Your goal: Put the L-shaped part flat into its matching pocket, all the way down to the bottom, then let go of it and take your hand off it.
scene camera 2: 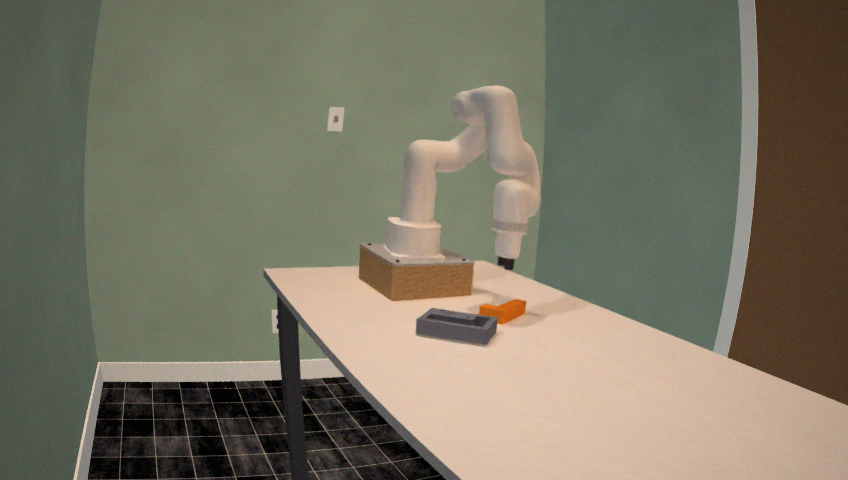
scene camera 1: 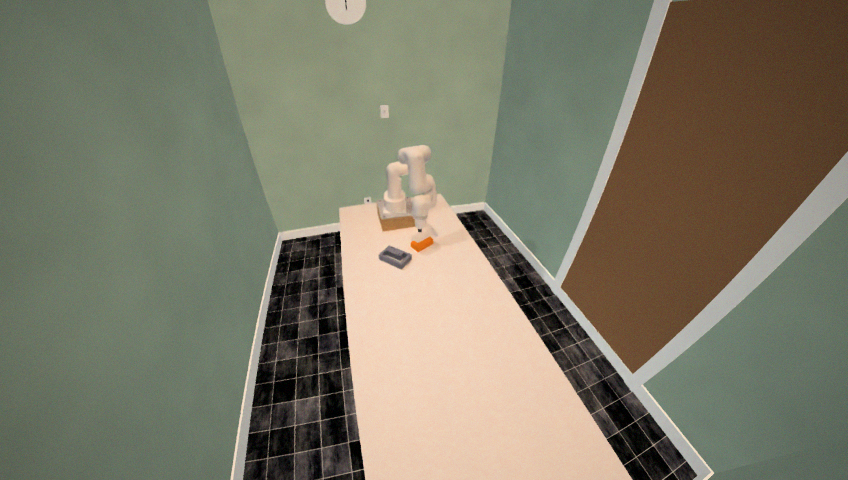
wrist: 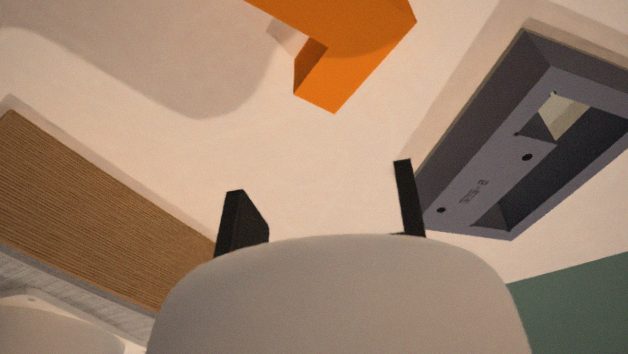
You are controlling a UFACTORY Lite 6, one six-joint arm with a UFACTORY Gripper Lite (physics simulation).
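Places are measured from the arm's base along level axes (x ahead, y left, z up), in centimetres.
Pixels of known places: hand, tool point: (scene camera 2: 505, 262) (scene camera 1: 419, 227) (wrist: 324, 229); arm's base, link origin: (scene camera 2: 413, 253) (scene camera 1: 395, 207) (wrist: 48, 329).
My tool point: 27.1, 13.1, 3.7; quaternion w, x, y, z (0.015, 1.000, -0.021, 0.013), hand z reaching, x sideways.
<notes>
For each thing: its top centre in the pictures, then the offset to it from my tool point, as dx, dy, dz. Level surfaces: height alone.
- orange L-shaped part, top centre: (wrist: 264, 11) (scene camera 2: 503, 303) (scene camera 1: 422, 240) -1.7, +1.4, -9.6
- dark grey block, top centre: (wrist: 527, 178) (scene camera 2: 458, 318) (scene camera 1: 394, 254) +9.3, -13.0, -8.9
- pale table, surface height: dz -12.6
The orange L-shaped part (scene camera 1: 421, 243) (scene camera 2: 504, 311) (wrist: 350, 37) lies flat on the table, beside the grey block. The dark grey block (scene camera 1: 395, 257) (scene camera 2: 455, 331) (wrist: 462, 107) with the L-shaped pocket stands on the table, pocket facing up. In the wrist view its pocket shows with no part in it. My gripper (scene camera 1: 419, 230) (scene camera 2: 505, 262) (wrist: 325, 200) is open, its two black fingers apart with nothing between them. It points down and hangs above the table, on the robot-base side of the orange part. In the wrist view the part's upper end is cut off by the frame.
The wooden base box (scene camera 1: 397, 222) (scene camera 2: 431, 280) (wrist: 90, 205) under the arm stands behind the part and the block. The pale table (scene camera 1: 440, 356) (scene camera 2: 595, 368) has its left edge near the block, with dark tiled floor (scene camera 1: 297, 356) (scene camera 2: 220, 422) below.
</notes>
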